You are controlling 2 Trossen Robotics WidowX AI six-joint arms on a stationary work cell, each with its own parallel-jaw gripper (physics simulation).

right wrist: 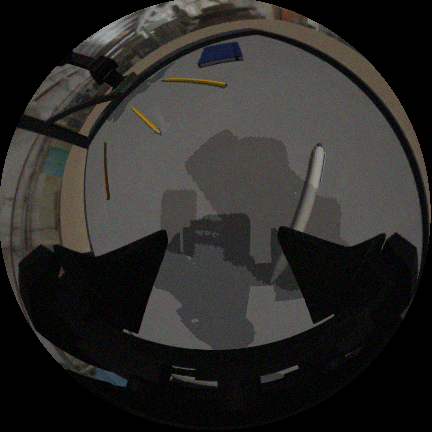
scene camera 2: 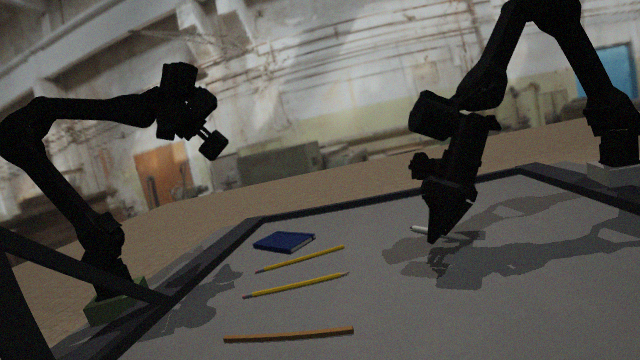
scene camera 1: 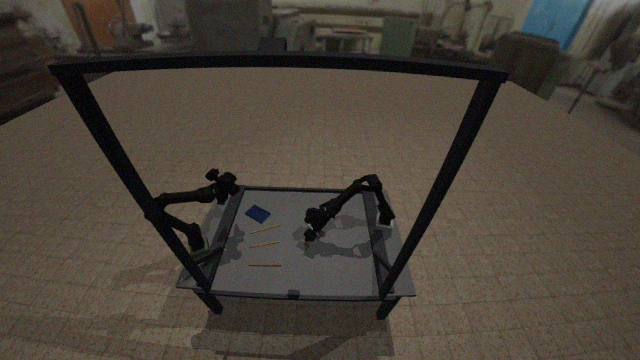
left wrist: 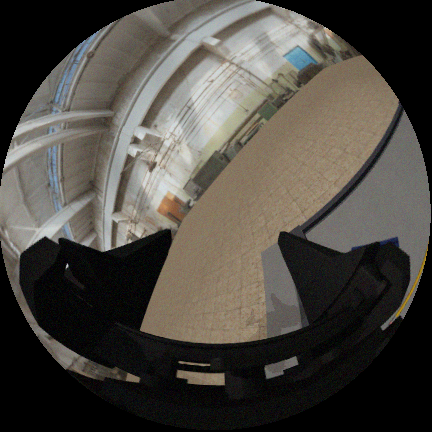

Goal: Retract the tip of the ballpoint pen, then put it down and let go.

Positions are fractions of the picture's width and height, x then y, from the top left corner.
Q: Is my left gripper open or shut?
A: Open.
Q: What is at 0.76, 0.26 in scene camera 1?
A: A dark frame post.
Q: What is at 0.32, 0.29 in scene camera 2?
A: My left gripper.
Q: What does the blue notebook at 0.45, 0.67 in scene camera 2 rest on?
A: The table.
